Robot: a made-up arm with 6 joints.
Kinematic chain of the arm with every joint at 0, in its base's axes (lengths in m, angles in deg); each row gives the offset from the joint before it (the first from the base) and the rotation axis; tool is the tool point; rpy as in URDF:
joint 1: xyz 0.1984 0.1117 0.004 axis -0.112 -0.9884 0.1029
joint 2: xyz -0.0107 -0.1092 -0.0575 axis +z
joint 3: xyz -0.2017 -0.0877 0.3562 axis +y
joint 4: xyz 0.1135 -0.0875 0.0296 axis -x
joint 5: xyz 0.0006 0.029 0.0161 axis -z
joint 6: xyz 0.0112 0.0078 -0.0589 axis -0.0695 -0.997 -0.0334
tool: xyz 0.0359 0.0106 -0.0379 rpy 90 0 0
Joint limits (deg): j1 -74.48..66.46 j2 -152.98..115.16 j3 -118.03..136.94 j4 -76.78..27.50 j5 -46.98..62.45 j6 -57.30..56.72
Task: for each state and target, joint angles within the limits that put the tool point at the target. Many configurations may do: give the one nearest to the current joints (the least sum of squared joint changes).
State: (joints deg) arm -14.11 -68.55 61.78 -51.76 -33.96 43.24
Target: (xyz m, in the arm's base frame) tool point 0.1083 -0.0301 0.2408
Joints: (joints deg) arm -7.90 -54.13 51.67 -64.08 -33.00 50.87
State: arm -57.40 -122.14 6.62 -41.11 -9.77 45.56
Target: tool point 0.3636 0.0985 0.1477
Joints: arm -62.30 -144.46 30.45 -27.45 10.23 46.43
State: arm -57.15 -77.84 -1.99 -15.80 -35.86 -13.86
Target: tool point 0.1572 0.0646 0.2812
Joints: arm -16.08 -85.21 -3.84 -9.81 -41.55 -24.37
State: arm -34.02 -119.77 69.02 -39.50 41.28 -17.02
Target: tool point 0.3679 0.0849 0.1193
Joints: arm -64.68 -124.82 43.91 -62.14 30.02 -21.44
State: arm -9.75 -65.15 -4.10 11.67 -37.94 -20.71
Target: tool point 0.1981 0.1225 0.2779
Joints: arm -30.20 -108.96 -7.96 23.06 -46.86 -39.93
